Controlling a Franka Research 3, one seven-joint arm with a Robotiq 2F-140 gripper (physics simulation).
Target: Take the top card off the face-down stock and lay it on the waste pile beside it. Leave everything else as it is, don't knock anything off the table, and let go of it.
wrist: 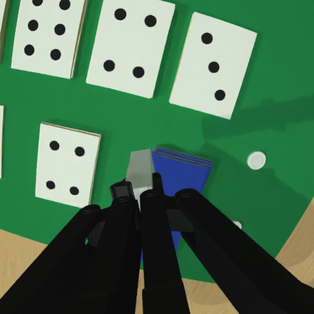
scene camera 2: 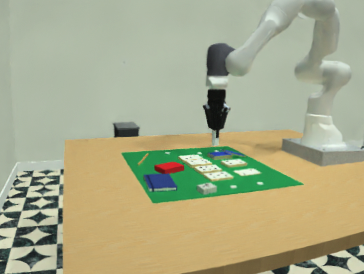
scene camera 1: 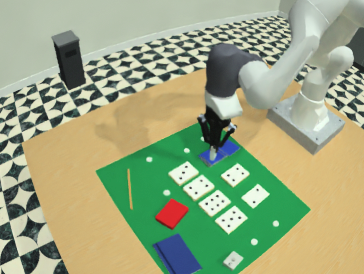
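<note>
The face-down blue stock (scene camera 1: 205,157) (scene camera 2: 220,155) (wrist: 182,172) lies at the mat's back, its layered edges slightly fanned. A blue face-down card (scene camera 1: 231,147) (scene camera 2: 237,153) sticks out beyond it toward the robot base; whether it still rests partly on the stock is unclear. A face-up four-dot pile (scene camera 1: 235,175) (scene camera 2: 234,163) (wrist: 68,165), seemingly the waste pile, lies beside the stock. My gripper (scene camera 1: 213,154) (scene camera 2: 215,140) (wrist: 143,165) is shut and empty, fingers pointing down, tips at the stock's edge. The fingers hide part of the blue cards in the wrist view; tip contact is unclear.
Face-up three-dot (scene camera 1: 183,173) (wrist: 213,65), four-dot (scene camera 1: 199,187) (wrist: 130,45), six-dot (scene camera 1: 214,203) (wrist: 45,37) and five-dot cards (scene camera 1: 231,220) form a row. A two-dot card (scene camera 1: 255,196), red box (scene camera 1: 172,214), blue notebook (scene camera 1: 177,254), stick (scene camera 1: 130,189) and white discs lie on the mat (scene camera 1: 112,175).
</note>
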